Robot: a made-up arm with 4 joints.
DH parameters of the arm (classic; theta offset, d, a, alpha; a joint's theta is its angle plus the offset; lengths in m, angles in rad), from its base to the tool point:
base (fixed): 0 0.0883 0 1.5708
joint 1: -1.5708 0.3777 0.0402 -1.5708
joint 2: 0 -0.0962 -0.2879 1.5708
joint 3: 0 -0.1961 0.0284 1.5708
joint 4: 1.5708 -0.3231 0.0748 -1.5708
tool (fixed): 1.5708 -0.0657 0 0
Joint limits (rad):
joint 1: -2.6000..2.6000
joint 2: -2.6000..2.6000
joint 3: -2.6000..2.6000
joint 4: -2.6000..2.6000
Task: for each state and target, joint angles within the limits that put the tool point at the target. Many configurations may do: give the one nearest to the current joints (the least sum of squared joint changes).
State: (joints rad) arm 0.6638 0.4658 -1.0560 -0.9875
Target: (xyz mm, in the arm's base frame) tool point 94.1 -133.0 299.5
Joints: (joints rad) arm 0.6560 0.0937 -0.1751 -1.5169
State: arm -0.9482 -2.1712 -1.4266 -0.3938
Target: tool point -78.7 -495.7 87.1
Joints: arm -1.0607 -2.5555 -1.1358 0.1127
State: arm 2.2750 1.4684 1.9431 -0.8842
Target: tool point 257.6 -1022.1 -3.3
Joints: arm 2.0368 2.1673 2.2209 -1.2943
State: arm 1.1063 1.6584 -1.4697 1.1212
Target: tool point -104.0 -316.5 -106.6
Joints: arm 1.2891 1.0690 -1.9856 1.1301
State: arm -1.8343 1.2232 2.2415 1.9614
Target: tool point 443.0 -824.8 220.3
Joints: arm -1.8782 1.1780 1.8805 2.5255
